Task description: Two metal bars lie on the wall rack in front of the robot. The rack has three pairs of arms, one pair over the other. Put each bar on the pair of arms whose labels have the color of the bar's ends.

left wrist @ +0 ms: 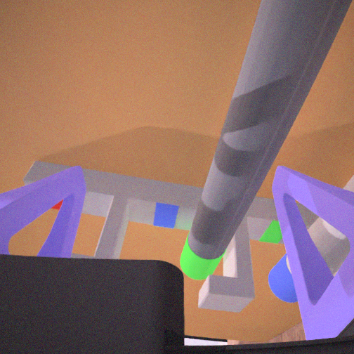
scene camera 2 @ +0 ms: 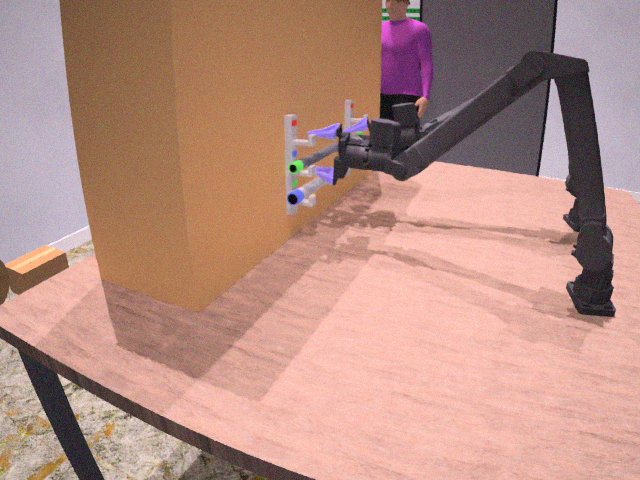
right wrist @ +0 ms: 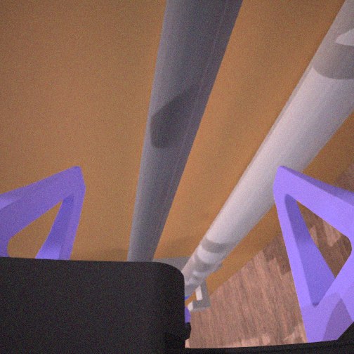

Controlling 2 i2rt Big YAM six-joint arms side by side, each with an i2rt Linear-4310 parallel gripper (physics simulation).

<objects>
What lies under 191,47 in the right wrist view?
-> A green-ended dark bar.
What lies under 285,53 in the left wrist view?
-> A green-ended dark bar.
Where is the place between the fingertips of my right gripper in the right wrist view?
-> At 178,176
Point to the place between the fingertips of my left gripper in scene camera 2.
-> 307,151
</objects>
